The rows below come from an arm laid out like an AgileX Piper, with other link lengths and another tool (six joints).
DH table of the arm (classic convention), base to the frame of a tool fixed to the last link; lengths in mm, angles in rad. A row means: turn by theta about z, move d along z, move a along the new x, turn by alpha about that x. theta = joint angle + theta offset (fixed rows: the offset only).
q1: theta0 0; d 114.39; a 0; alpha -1.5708
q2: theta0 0.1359; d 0; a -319.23; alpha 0
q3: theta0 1.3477; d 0; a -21.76; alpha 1.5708
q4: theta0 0; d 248.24; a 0; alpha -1.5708
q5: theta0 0; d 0; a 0; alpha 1.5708
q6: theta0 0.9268; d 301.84; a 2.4; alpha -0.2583
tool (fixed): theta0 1.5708; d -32.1; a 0; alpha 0
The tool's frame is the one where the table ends.
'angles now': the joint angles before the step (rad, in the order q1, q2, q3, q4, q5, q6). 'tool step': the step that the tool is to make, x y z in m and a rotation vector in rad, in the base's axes. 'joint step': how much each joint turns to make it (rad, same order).
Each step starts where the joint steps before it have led.
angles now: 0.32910 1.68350 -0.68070 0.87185 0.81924 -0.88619
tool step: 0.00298 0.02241 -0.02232 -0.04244 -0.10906 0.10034
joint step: 0.14662 0.05003 0.00001 0.03880 -0.15663 -0.06720
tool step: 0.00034 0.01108 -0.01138 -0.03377 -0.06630 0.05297
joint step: 0.08809 0.02144 0.00000 0.00206 -0.09438 -0.00962
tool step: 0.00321 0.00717 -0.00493 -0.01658 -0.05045 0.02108
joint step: 0.05213 0.00838 -0.00002 0.00445 -0.06626 -0.00162
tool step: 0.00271 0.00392 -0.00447 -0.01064 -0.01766 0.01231
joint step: 0.02152 0.01757 -0.00951 -0.00245 -0.02643 -0.00007
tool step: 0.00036 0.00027 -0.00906 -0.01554 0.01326 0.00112
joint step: 0.00406 0.03450 -0.01041 0.00010 -0.00684 0.00000
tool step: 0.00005 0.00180 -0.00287 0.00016 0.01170 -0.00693
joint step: 0.00003 0.01510 -0.00672 0.01126 0.00257 -0.00182
